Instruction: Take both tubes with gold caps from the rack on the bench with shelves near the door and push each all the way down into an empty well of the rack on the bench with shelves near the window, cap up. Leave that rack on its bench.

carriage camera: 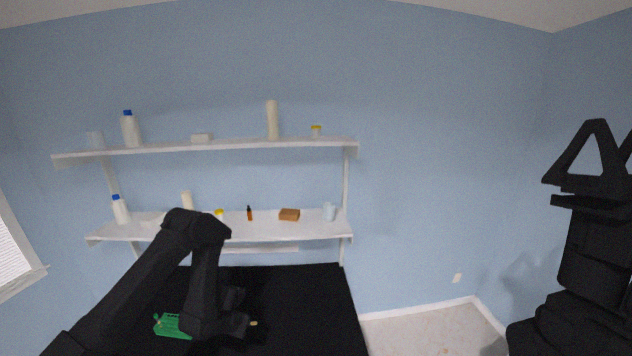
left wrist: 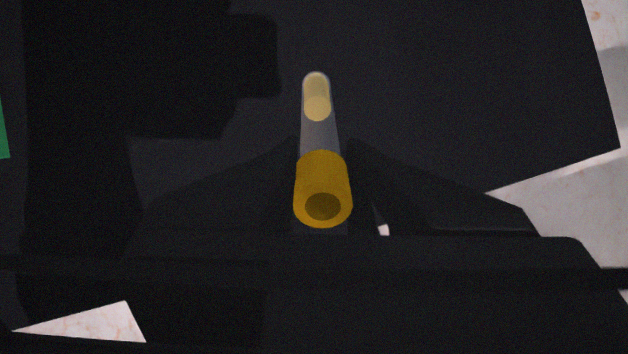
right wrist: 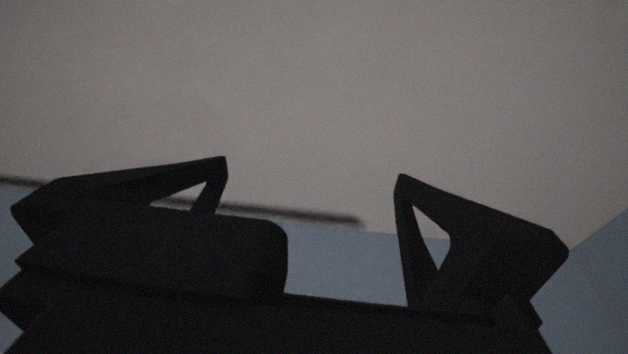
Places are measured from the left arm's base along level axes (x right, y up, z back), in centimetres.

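Where they show: left gripper, fingertip midpoint: (carriage camera: pixel 246 322) (left wrist: pixel 321 153); right gripper, fingertip midpoint: (carriage camera: pixel 620 122) (right wrist: pixel 310 174).
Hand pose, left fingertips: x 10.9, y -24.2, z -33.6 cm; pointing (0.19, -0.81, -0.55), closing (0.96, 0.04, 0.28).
Observation:
Each offset is from my left fingertips to the top centre of the thing. "spot": to the spot under its first point. Level surfaces: height alone.
My left gripper (left wrist: pixel 321 153) (carriage camera: pixel 244 324) is shut on a gold-capped tube @[dx +0.5, dy +2.2, dz -1.3 cm] (left wrist: pixel 323 175) (carriage camera: pixel 253 323), held over the black bench top @[dy -34.2 cm] (carriage camera: pixel 305 295). In the left wrist view its cap faces the camera and its rounded end with pale yellow contents points away. A green rack @[dx -47.0, dy -28.5, dz -16.3 cm] (carriage camera: pixel 174 327) (left wrist: pixel 3 137) sits on this bench, left of the left gripper in the carriage view; the arm hides its right part. A tube with a green cap @[dx -55.7, dy -22.3, dz -15.7 cm] (carriage camera: pixel 156 316) shows at its left end. My right gripper (right wrist: pixel 310 174) (carriage camera: pixel 615 131) is open and empty, raised at the far right. The second gold-capped tube does not show.
Two white shelves (carriage camera: pixel 300 145) (carriage camera: pixel 320 230) hang above the bench, bearing bottles, jars and a brown block @[spot: dx +12.6, dy +15.0, dz -51.1 cm] (carriage camera: pixel 289 215). A window @[spot: dx -181.4, dy -10.5, dz -37.8 cm] (carriage camera: pixel 15 255) is at the left. Pale floor @[dy -110.4 cm] (carriage camera: pixel 415 335) lies right of the bench.

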